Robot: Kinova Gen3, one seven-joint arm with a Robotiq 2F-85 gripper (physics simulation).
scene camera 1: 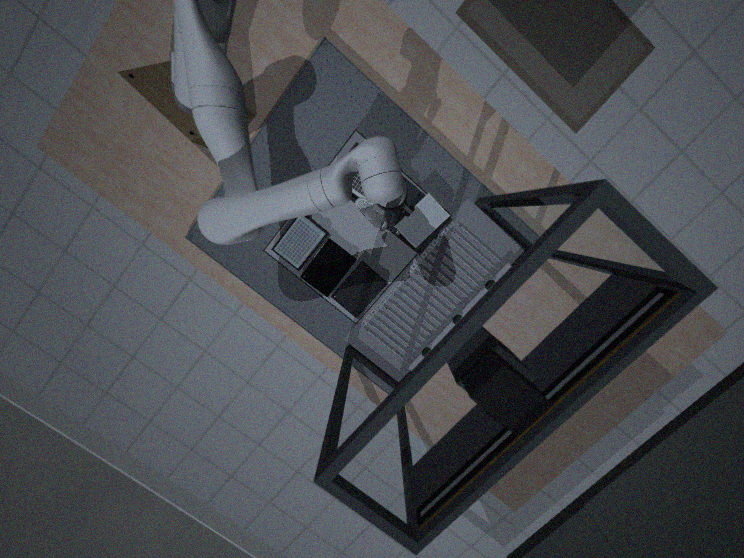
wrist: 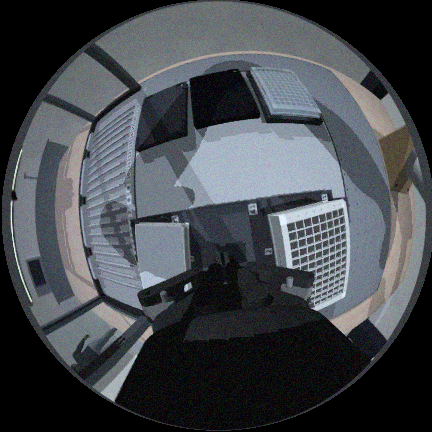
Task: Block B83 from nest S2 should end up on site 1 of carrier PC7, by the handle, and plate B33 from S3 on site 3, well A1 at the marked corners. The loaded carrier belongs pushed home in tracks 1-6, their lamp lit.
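Note:
The carrier [wrist: 220,222] lies alongside the track deck, its near end at the deck's edge and not over the tracks. A white block with large square wells [scene camera 1: 356,186] [wrist: 319,250] sits at its far end. A flat, pale plate [scene camera 1: 423,219] [wrist: 162,245] sits at the end by the tracks. The dark middle site between them holds no labware. My gripper [wrist: 221,259] is shut and empty, above this middle part, between block and plate. In the scene view the arm hides much of the carrier and the fingers. Labels, marked corners and lamp are not readable.
A fine-welled plate [scene camera 1: 299,241] [wrist: 286,92] stands in a nest opposite the carrier, beside two dark empty nests [scene camera 1: 328,267] [wrist: 225,99] [scene camera 1: 359,290] [wrist: 165,117]. The ribbed track deck [scene camera 1: 384,312] [wrist: 110,145] lies beyond. A dark frame [scene camera 1: 468,327] rises over its outer side.

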